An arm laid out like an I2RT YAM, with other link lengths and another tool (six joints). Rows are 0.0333 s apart.
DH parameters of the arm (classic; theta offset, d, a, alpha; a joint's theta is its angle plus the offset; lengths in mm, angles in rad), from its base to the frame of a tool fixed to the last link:
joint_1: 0 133.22 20 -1.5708
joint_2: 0 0 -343.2 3.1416
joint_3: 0.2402 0 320.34 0
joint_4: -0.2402 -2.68 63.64 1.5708
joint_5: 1.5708 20.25 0 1.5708
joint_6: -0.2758 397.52 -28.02 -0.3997
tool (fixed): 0 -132.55 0 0
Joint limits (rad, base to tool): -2.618..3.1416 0..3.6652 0..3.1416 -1.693..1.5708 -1.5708..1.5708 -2.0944..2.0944
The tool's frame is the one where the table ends.
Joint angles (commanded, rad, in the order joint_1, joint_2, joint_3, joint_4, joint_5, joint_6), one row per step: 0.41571, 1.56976, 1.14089, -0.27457, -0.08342, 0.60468; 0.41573, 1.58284, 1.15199, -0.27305, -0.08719, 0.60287; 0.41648, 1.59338, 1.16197, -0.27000, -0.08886, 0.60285; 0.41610, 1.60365, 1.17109, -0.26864, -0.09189, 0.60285; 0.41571, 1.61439, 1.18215, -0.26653, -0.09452, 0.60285; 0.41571, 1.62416, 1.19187, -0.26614, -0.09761, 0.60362; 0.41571, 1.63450, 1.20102, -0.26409, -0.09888, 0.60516
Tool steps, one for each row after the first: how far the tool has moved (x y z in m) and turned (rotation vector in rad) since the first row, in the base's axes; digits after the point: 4 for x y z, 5 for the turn. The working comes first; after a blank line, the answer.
Tool pose at each row, in the base's axes (x y z in m, rotation vector in rad; the steps are taken from these numbers as rounded here): 0.5491, 0.2811, 0.2269, -2.02398, 1.66700, -0.03302; 0.5524, 0.2839, 0.2262, -2.02695, 1.66304, -0.03018; 0.5557, 0.2863, 0.2267, -2.02655, 1.65924, -0.02967; 0.5586, 0.2882, 0.2263, -2.02695, 1.65706, -0.02683; 0.5622, 0.2903, 0.2270, -2.02590, 1.65370, -0.02570; 0.5649, 0.2924, 0.2270, -2.02588, 1.65153, -0.02219; 0.5681, 0.2941, 0.2267, -2.02436, 1.65099, -0.02029

0.0033, 0.0028, -0.0007, 0.00085, 0.00071, 0.00406; 0.0066, 0.0052, -0.0002, 0.00283, -0.00114, 0.00610; 0.0095, 0.0071, -0.0006, 0.00471, -0.00055, 0.00803; 0.0131, 0.0092, 0.0001, 0.00723, -0.00209, 0.00966; 0.0158, 0.0113, 0.0001, 0.00970, -0.00130, 0.01153; 0.0190, 0.0130, -0.0002, 0.01181, -0.00116, 0.01151
